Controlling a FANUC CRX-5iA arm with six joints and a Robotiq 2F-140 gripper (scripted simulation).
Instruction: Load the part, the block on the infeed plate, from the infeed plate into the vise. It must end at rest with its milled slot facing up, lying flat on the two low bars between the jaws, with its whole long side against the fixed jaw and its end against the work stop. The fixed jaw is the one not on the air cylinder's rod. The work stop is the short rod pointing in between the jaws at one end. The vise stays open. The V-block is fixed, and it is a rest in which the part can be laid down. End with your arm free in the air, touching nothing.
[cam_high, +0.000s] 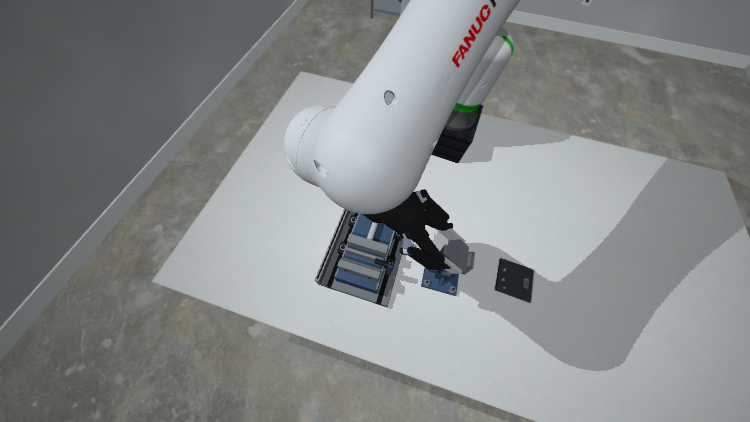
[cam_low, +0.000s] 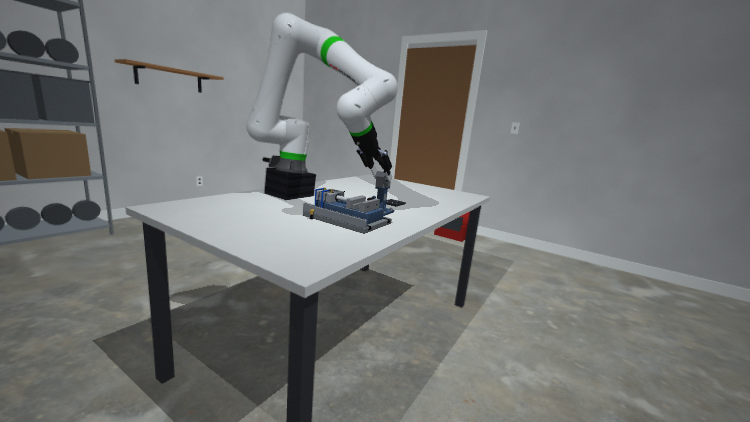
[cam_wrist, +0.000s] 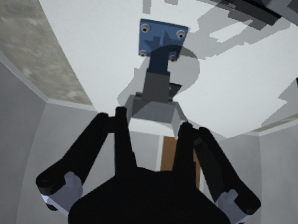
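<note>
Now: the part 1 cm to the left of my hand and 2 cm below it. The rest, counted from my hand: air cylinder rod 5 cm behind, 18 cm to the right, 10 cm below; then vise 3 cm behind, 18 cm to the right, 13 cm below; then air cylinder 12 cm behind, 18 cm to the right, 10 cm below.
</note>
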